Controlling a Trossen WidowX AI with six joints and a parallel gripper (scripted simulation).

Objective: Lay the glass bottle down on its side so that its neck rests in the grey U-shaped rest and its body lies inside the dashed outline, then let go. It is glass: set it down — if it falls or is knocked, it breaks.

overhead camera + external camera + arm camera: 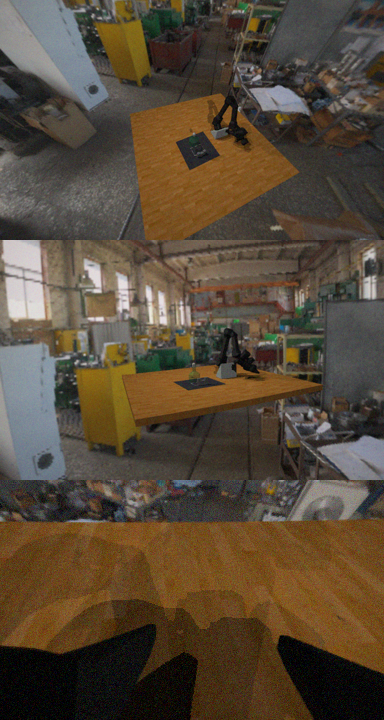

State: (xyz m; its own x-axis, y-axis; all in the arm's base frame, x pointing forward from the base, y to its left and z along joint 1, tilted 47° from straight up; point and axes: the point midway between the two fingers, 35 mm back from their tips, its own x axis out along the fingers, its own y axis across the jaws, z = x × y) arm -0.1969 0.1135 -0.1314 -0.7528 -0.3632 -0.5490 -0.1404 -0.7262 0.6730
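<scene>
The green glass bottle lies 51 cm ahead of my gripper tip, 13 cm to the right of it and 4 cm above it. Also, from my gripper tip: dark mat: 50 cm ahead, 6 cm to the right, 4 cm below.
</scene>
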